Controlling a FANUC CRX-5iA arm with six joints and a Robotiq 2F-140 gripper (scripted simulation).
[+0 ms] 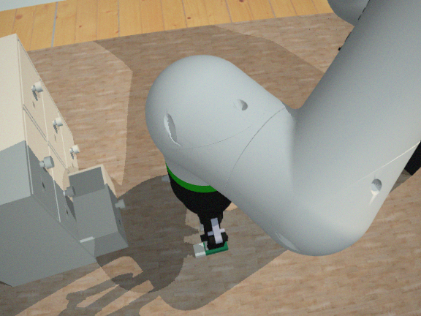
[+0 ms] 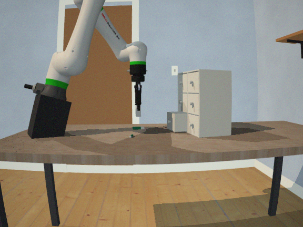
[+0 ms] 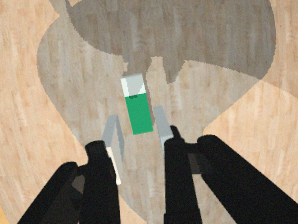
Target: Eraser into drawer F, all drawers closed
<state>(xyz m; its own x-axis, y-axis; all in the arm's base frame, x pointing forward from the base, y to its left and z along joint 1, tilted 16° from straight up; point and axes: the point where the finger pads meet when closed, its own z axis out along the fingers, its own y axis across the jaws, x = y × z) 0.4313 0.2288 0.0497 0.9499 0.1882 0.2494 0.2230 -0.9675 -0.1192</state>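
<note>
Right now the eraser is 100 mm below my hand and 10 mm ahead of it. The rest, counted from my hand: green battery (270 mm to the right, 100 mm below).
</note>
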